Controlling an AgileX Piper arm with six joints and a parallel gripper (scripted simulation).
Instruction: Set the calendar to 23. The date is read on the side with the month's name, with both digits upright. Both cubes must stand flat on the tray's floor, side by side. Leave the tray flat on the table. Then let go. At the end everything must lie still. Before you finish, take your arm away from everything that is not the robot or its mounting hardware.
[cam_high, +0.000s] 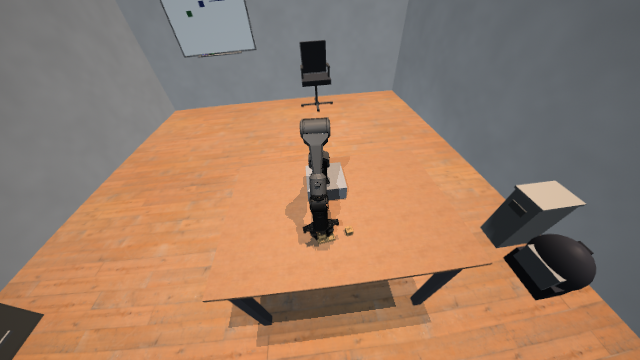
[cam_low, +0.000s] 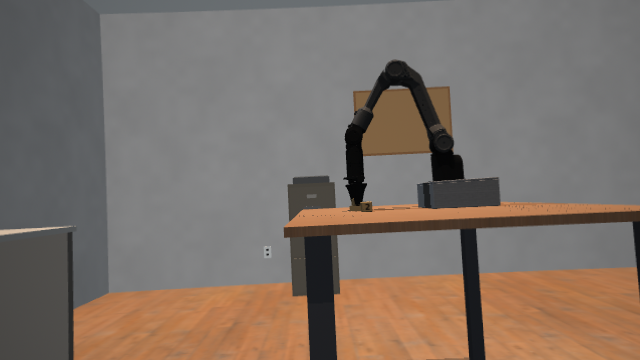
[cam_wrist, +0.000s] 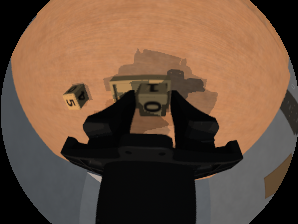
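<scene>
The tan calendar cube lies right at my hand. From my hand the other things lie so: tan calendar tray 20 mm to the left, 20 mm below.
</scene>
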